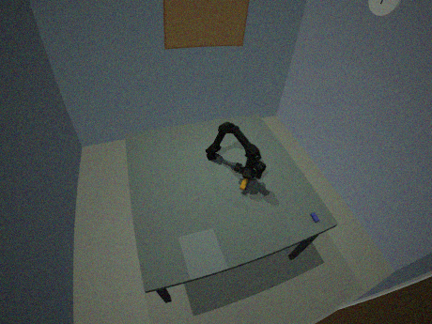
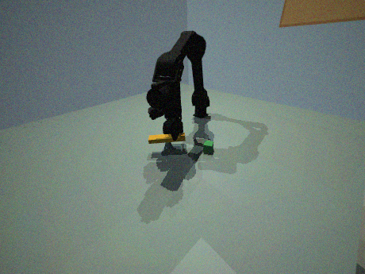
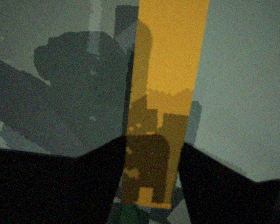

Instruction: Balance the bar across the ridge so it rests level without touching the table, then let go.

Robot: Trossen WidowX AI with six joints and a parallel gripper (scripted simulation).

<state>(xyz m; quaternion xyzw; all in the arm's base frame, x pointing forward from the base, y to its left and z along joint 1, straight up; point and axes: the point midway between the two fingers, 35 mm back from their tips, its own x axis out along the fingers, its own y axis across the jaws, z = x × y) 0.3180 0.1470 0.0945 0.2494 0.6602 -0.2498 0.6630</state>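
My gripper tip is now 2 cm short of the bar and 2 cm to the left of it. The rest, counted from my gripper tip: blue object (42 cm ahead, 35 cm to the left, 5 cm below); then green cube (9 cm behind, 9 cm to the left, 4 cm below).
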